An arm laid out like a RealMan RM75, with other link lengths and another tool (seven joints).
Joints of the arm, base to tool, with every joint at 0 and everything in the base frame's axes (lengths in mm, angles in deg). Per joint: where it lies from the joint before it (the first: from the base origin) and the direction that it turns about. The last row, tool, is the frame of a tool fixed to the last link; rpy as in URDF.
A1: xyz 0 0 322.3 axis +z
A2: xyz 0 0 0 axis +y
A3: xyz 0 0 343 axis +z
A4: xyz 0 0 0 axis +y
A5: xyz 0 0 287.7 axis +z
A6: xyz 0 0 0 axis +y
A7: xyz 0 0 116.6 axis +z
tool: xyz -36 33 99 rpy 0 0.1 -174.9
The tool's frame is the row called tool.
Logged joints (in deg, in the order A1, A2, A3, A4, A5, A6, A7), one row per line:
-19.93 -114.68 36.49 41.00 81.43 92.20 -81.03
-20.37 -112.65 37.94 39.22 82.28 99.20 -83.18
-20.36 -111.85 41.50 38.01 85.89 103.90 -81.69
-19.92 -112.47 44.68 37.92 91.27 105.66 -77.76
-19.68 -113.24 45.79 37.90 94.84 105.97 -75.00
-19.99 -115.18 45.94 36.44 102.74 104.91 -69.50
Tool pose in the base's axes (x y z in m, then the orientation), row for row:
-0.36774 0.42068 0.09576 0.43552 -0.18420 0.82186 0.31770
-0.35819 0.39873 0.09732 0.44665 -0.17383 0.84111 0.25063
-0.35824 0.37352 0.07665 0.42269 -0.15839 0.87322 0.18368
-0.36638 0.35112 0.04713 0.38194 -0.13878 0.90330 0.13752
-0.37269 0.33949 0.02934 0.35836 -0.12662 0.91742 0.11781
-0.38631 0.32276 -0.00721 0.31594 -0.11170 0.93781 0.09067
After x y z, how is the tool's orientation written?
As a quaternion, w x y z.
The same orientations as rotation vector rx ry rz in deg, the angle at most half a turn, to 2 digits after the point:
-26.27 117.20 45.30
-24.66 119.34 35.56
-22.72 125.25 26.35
-20.29 132.04 20.10
-18.72 135.61 17.41
-16.85 141.51 13.68

